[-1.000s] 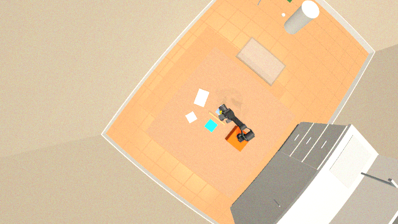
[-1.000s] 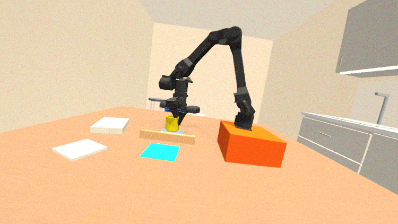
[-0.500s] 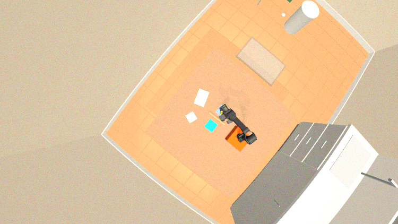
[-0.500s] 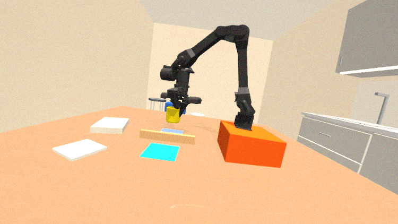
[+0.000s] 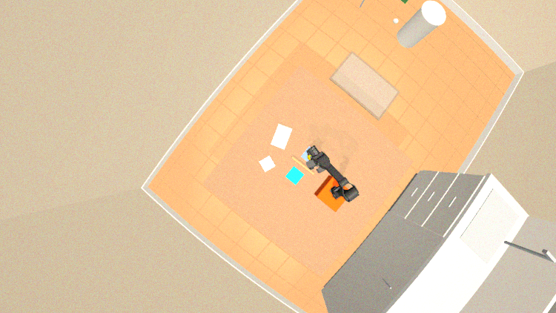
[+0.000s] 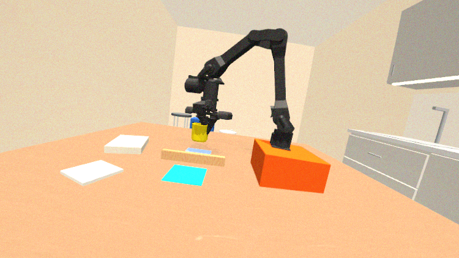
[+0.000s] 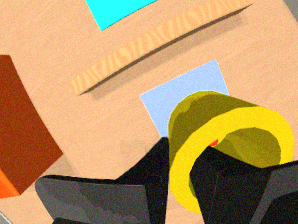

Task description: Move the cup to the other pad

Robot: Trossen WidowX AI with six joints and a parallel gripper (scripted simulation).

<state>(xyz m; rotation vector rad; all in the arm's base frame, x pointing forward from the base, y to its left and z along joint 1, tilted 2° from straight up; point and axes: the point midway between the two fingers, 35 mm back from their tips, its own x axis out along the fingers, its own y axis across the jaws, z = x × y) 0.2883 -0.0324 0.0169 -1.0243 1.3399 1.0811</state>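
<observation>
My gripper tip is now 1 cm past the cyan pad, 19 cm to the right of it and 10 cm above it. The rest, counted from my gripper tip: light blue pad (3 cm ahead, 2 cm to the right, 10 cm below); red marble (3 cm ahead, 2 cm to the right, 2 cm below); yellow cup (2 cm ahead, 1 cm to the right).
</observation>
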